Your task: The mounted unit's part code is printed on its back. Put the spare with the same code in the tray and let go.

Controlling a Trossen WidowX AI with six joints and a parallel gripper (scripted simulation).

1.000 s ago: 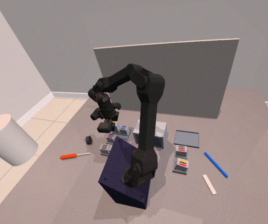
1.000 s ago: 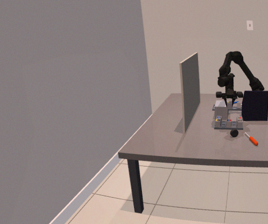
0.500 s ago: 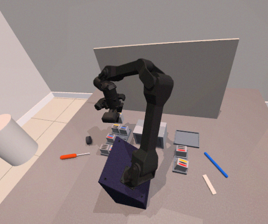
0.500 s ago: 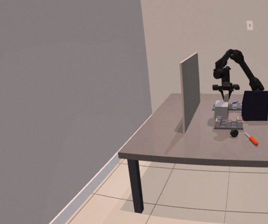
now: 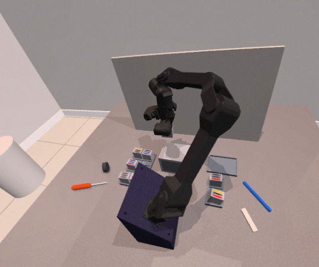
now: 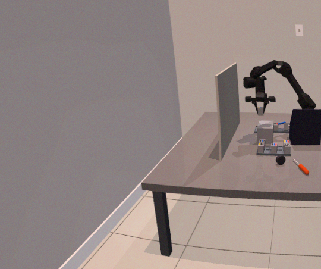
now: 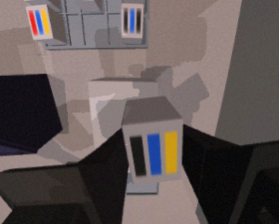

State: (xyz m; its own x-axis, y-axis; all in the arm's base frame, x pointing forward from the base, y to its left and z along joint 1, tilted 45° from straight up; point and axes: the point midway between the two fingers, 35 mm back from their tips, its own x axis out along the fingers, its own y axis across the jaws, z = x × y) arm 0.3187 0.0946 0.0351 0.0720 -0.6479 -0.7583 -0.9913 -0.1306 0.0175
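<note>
Now: gripper tip 240 mm to the left of the grey tray and 180 mm above it. Round my gripper tip: grey mounted unit (130 mm below, 40 mm to the right, 30 mm behind); then grey board (200 mm ahead, 50 mm to the right, 40 mm above); then black tape roll (320 mm to the left, 160 mm below, 130 mm behind).
</note>
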